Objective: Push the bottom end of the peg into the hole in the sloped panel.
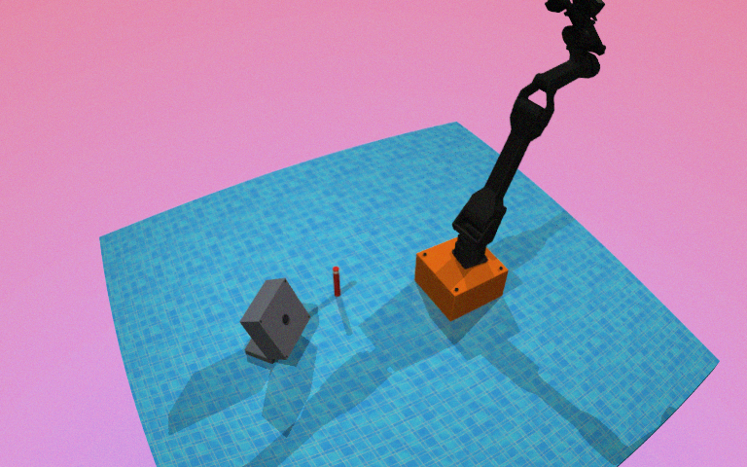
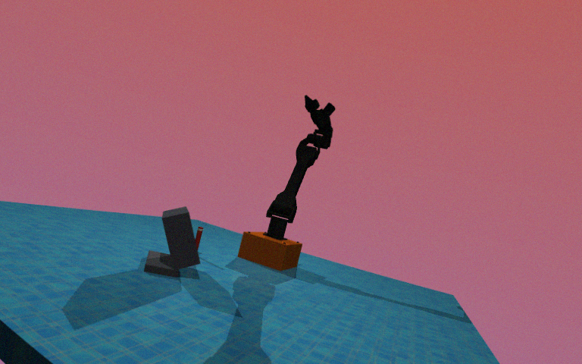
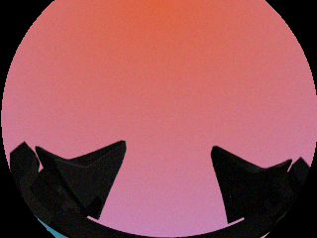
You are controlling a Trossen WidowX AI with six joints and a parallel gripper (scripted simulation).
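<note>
My gripper tip is 66 cm short of the red round peg, 14 cm to the right of it and 66 cm above it. From my gripper tip the other things lie so: grey sloped panel: 83 cm ahead, 23 cm to the left, 64 cm below.
</note>
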